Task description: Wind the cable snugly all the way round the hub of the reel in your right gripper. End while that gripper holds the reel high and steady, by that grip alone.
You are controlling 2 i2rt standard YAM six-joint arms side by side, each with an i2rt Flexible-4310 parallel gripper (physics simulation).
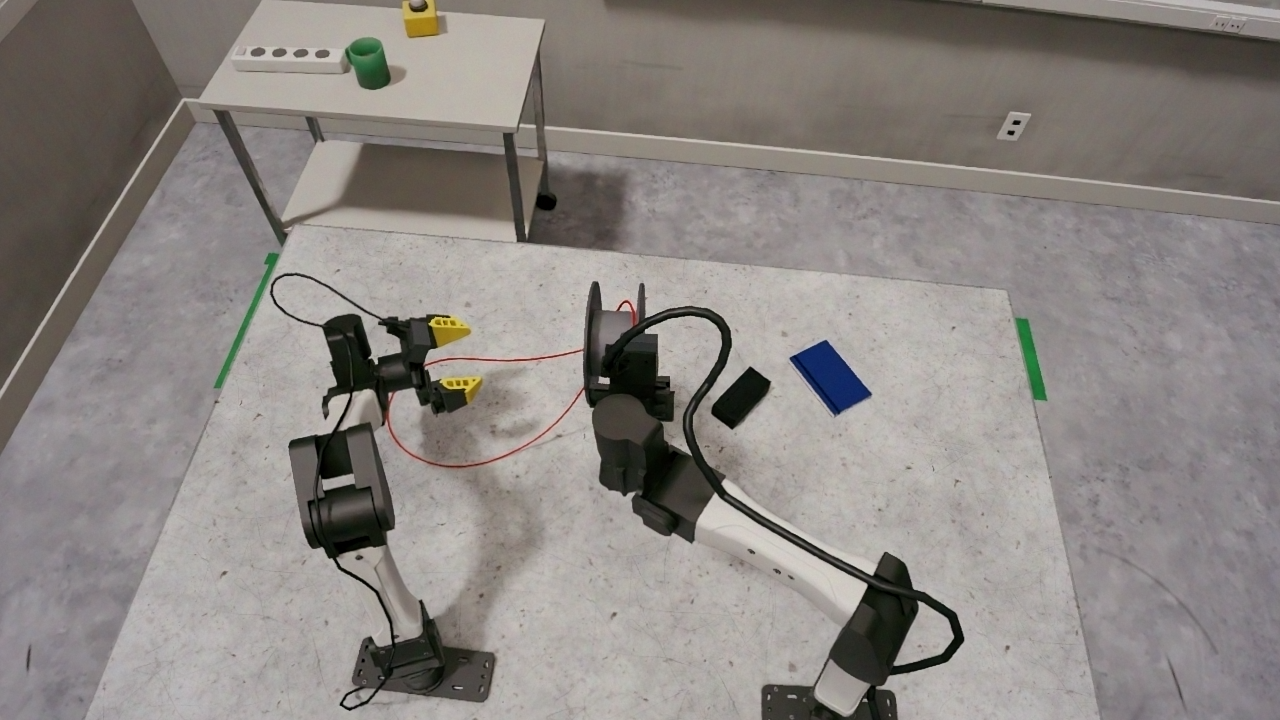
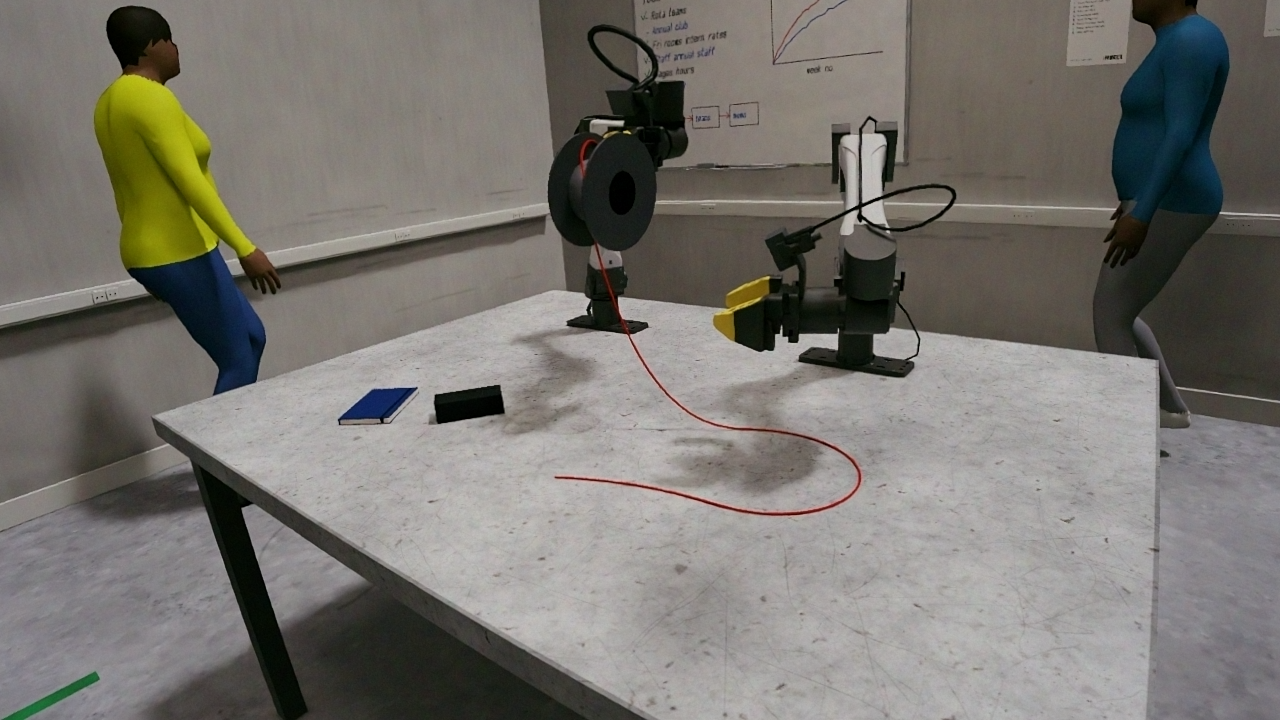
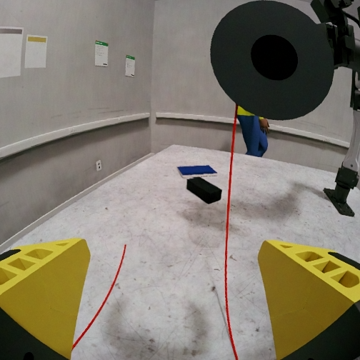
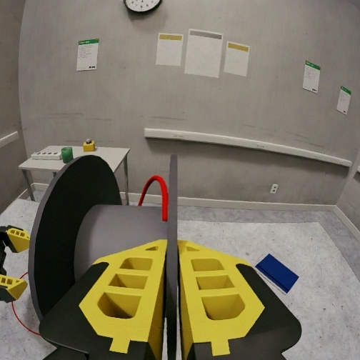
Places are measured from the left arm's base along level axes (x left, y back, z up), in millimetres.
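Pixels of known places: left gripper, fingertip midpoint: [image 1: 476, 354] [image 2: 719, 310]; left arm's base, link origin: [image 1: 424, 670] [image 2: 854, 363]; right arm's base, link origin: [image 1: 828, 713] [image 2: 606, 326].
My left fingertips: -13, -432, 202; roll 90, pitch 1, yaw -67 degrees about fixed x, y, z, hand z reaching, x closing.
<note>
For each thing: its top centre in the pictures, then the offset to it from my left fingertips, as dx, dy, dz. Level surfaces: height alone.
- dark grey reel, top centre: [image 1: 617, 305] [image 2: 599, 130] -221, +48, +228
- black block, top centre: [image 2: 467, 394] [image 1: 742, 392] -438, -87, -167
- blue book, top centre: [image 2: 379, 402] [image 1: 830, 375] -604, -159, -190
- table, surface height: dz -202
The dark grey reel [image 1: 614, 331] [image 2: 637, 223] [image 3: 230, 60] [image 4: 120, 225] is high above the table, hub roughly level. My right gripper [image 4: 172, 247] is shut on one flange's rim. A red cable [image 1: 501, 360] [image 2: 771, 513] [image 3: 226, 270] [image 4: 159, 177] makes a small raised loop at the hub beside the held flange, hangs from the reel's underside and curves over the table. Its free end lies on the table. The hub's visible surface otherwise looks bare; its far side is hidden. My left gripper [image 1: 474, 358] [image 2: 720, 317] [image 3: 173, 252] [image 4: 29, 260] is open and empty, lower than the reel, pointing towards its side.
A black block [image 1: 741, 397] [image 2: 469, 403] [image 3: 204, 190] and a blue book [image 1: 829, 377] [image 2: 377, 405] [image 3: 197, 170] [image 4: 277, 272] lie on the table [image 1: 554, 608] [image 2: 895, 608]. A side table [image 1: 447, 98] with a green mug [image 1: 369, 63] stands beyond it. Two people stand behind the table.
</note>
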